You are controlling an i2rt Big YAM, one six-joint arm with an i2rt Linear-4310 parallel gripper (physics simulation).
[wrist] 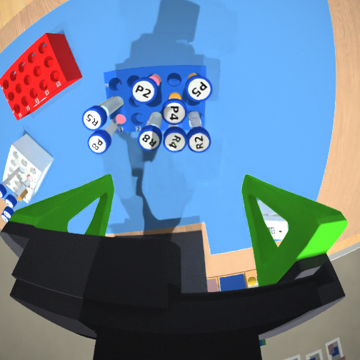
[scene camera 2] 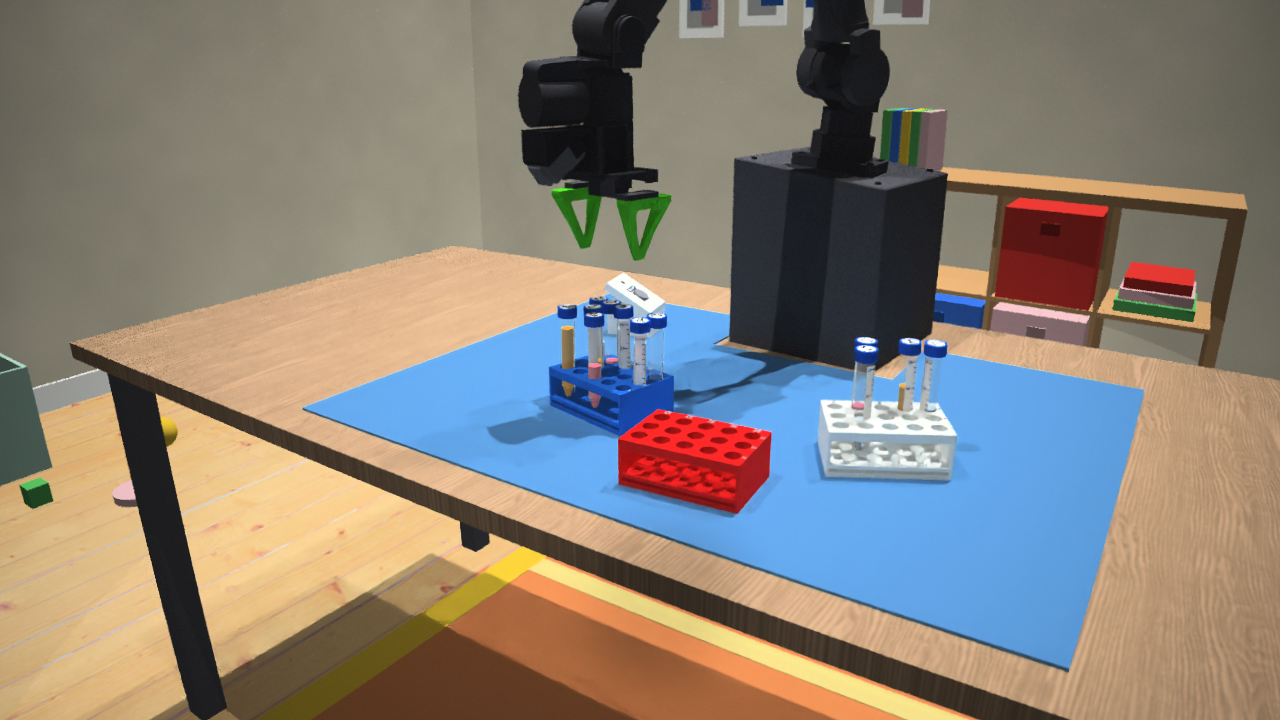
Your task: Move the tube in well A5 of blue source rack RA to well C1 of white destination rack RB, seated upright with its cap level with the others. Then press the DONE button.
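Places are measured from the arm's base along level axes (x back, y down, z right), in metres.
Where they show: gripper, fingertip midpoint: (scene camera 2: pixel 611 253); arm's base at its link origin: (scene camera 2: pixel 839 167).
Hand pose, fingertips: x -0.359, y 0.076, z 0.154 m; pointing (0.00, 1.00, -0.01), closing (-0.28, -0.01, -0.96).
Observation:
Things, the pixels of their top centre, and the offset from my fingertips. "*": a spot on its surface instead. Level surfaces: height alone.
- blue source rack at its top centre: (scene camera 2: pixel 610 371) dx -0.038, dy +0.133, dz -0.021 m
- white destination rack at its top centre: (scene camera 2: pixel 885 416) dx -0.007, dy +0.133, dz -0.343 m
- small white box at a spot on its surface: (scene camera 2: pixel 637 295) * dx +0.248, dy +0.124, dz +0.116 m
- empty red rack at a spot on its surface: (scene camera 2: pixel 754 474) * dx -0.147, dy +0.160, dz -0.257 m
- blue mat at its surface level: dy +0.183 m
The blue source rack (scene camera 2: pixel 650 403) (wrist: pixel 111 75) holds several upright blue-capped tubes. In the wrist view, P5 (wrist: pixel 199 88) and R2 (wrist: pixel 199 140) stand in its right end column; I cannot tell which is in A5. The white destination rack (scene camera 2: pixel 886 433) (wrist: pixel 42 172) holds several capped tubes; its well letters are unreadable. My gripper (scene camera 2: pixel 611 252) (wrist: pixel 177 181) is open and empty, well above the blue rack and toward the robot base. I cannot identify the DONE button; a small white box (scene camera 2: pixel 637 295) (wrist: pixel 274 229) stands tilted behind the blue rack.
An empty red rack (scene camera 2: pixel 754 474) (wrist: pixel 67 62) stands between the blue and white racks, nearer the table's front edge. The black robot pedestal (scene camera 2: pixel 832 259) stands behind the blue mat (scene camera 2: pixel 984 537) (wrist: pixel 250 110). Caps of neighbouring tubes in the blue rack stand close together.

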